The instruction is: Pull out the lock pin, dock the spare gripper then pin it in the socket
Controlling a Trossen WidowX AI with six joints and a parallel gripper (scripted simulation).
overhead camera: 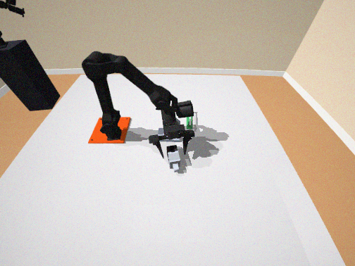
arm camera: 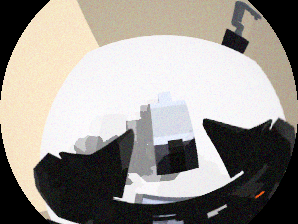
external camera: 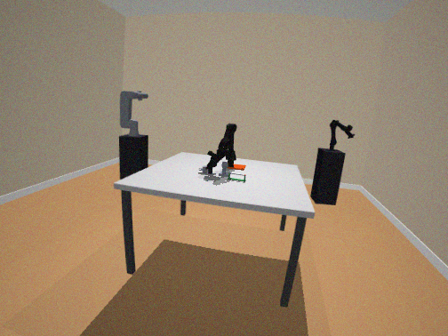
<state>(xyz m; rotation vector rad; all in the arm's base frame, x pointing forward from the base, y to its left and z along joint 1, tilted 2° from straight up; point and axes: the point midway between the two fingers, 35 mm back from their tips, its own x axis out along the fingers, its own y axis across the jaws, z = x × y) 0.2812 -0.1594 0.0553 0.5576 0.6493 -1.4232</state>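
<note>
Now: the spare gripper 20 mm below my gripper tip. The rest, counted from my gripper tip: grey mount (10 mm ahead, 160 mm to the left, 10 mm above); then green pin cradle (120 mm ahead, 260 mm to the left, 20 mm below).
</note>
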